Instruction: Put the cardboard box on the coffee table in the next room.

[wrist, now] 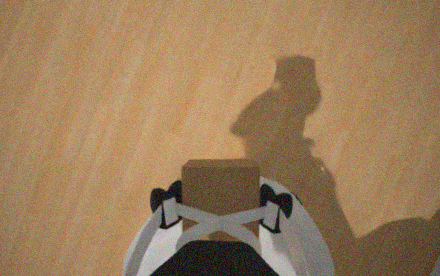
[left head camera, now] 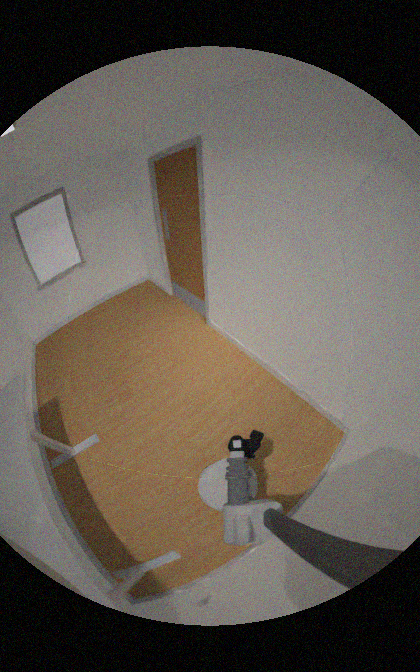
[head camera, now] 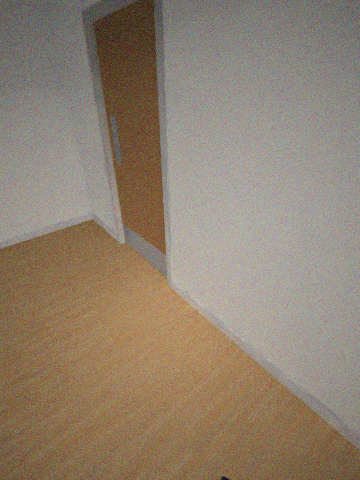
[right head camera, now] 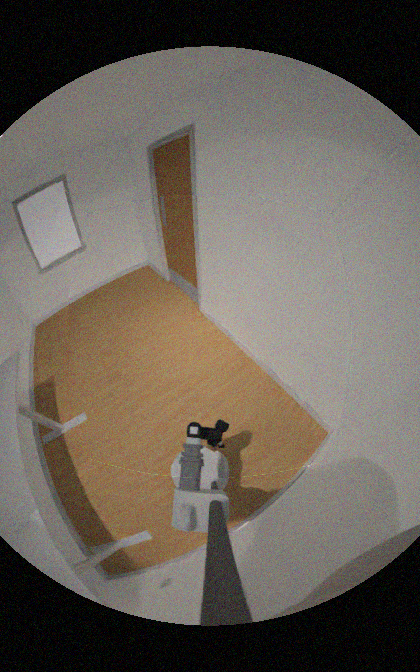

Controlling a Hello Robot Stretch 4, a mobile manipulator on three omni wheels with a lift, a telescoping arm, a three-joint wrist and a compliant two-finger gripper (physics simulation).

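The brown cardboard box [wrist: 220,185] shows at the bottom middle of the wrist view, upright between the two fingertips. My gripper [wrist: 221,197] is shut on it, with a black fingertip pad against each side, and holds it above the wooden floor. In the left and right head views the arm is drawn in and the black wrist [left head camera: 251,444] [right head camera: 214,433] hangs low near the base; the fingers and the box cannot be made out there. No coffee table can be identified in these views.
A brown door [head camera: 134,130] [left head camera: 182,225] [right head camera: 176,215] with a grey handle fills a grey-framed doorway beyond the floor. A long white wall [head camera: 270,175] runs to its right. White furniture legs [left head camera: 86,445] [right head camera: 73,422] stand at the left. A white-paned frame [left head camera: 47,240] [right head camera: 49,225] is on the left wall.
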